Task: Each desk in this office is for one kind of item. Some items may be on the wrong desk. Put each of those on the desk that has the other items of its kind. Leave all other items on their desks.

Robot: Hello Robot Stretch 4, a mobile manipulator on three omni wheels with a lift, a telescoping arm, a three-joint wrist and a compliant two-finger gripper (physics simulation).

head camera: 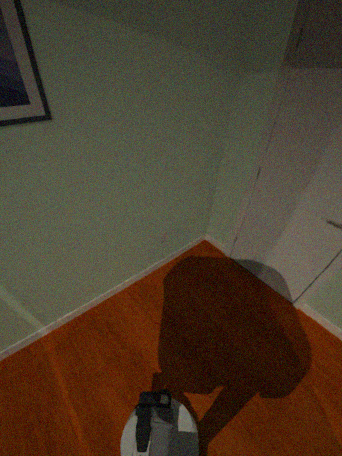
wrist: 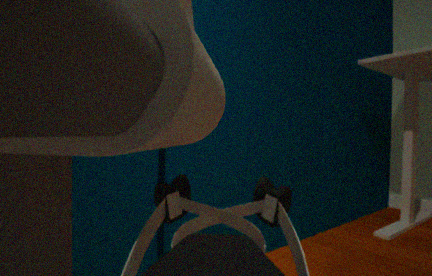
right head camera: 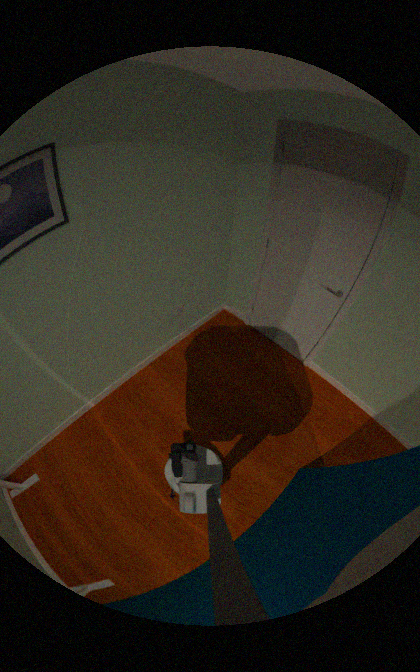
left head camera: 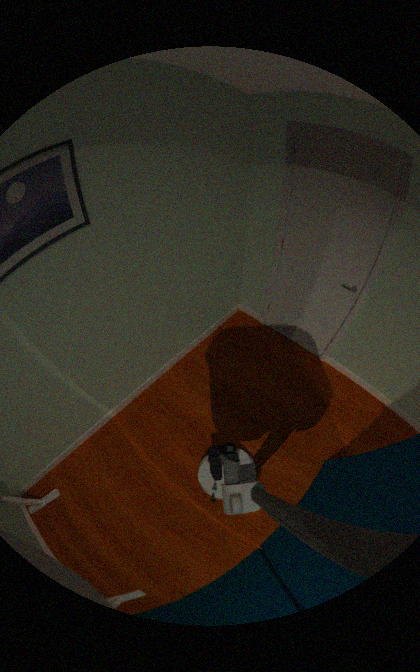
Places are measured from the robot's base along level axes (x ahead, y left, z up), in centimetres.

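Pixels of known places: gripper, between the fingertips: (wrist: 222, 191) (left head camera: 221, 501).
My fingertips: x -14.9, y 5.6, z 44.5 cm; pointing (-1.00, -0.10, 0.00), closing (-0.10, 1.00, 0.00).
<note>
Ahead of a thing's pixels: the offset from my fingertips to its top centre. "spot": to the spot under its first point. Level surfaces: height alone.
My gripper (wrist: 222, 191) is open in the wrist view, its two dark fingertips wide apart with no item between them. A white desk {dz +45.3 cm} (wrist: 411, 64) shows in part at the right of the wrist view; the items on it do not show. White desk feet (left head camera: 127, 597) (right head camera: 95, 585) show at the lower left of both side head views. My own base and folded wrist (head camera: 159, 435) are at the bottom of the head camera view. No desk items show in these views.
A closed door {spot: dx +138.7, dy -94.6, dz +49.6 cm} (head camera: 305, 200) (left head camera: 325, 260) (right head camera: 310, 260) stands past the wall corner. A framed picture (head camera: 37, 107) (left head camera: 80, 210) (right head camera: 59, 205) hangs at left. A blue partition {spot: dx -13.3, dy -73.4, dz +26.9 cm} (left head camera: 370, 490) (right head camera: 350, 495) (wrist: 300, 110) stands beside me. My shadow falls on the orange floor {dz -47.3 cm} (head camera: 110, 370).
</note>
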